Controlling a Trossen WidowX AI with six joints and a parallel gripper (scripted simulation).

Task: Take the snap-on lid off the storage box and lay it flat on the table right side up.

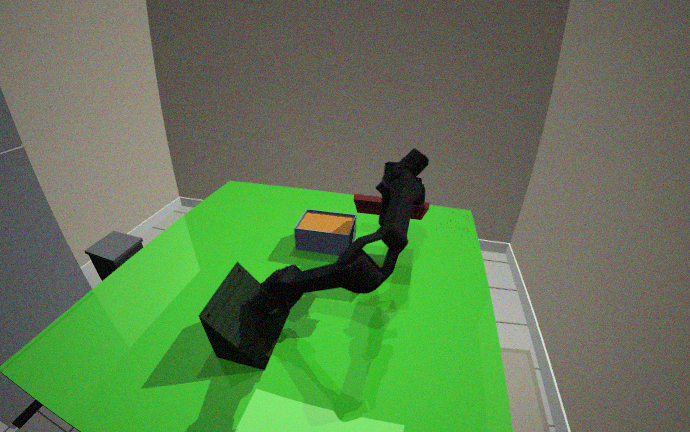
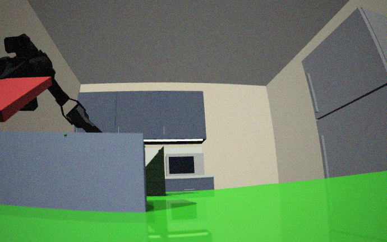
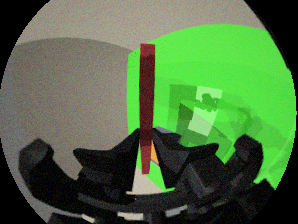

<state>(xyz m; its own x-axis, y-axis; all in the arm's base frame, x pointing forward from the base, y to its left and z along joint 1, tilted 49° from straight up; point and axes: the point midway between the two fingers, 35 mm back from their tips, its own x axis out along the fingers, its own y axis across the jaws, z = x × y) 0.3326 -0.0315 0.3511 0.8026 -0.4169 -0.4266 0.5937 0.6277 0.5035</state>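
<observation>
Right now my gripper tip is 60 mm short of the red lid, 50 mm above it and 10 mm to the right of it. The rest, counted from my gripper tip: blue-grey storage box: 230 mm to the left, 180 mm below, 50 mm ahead.
</observation>
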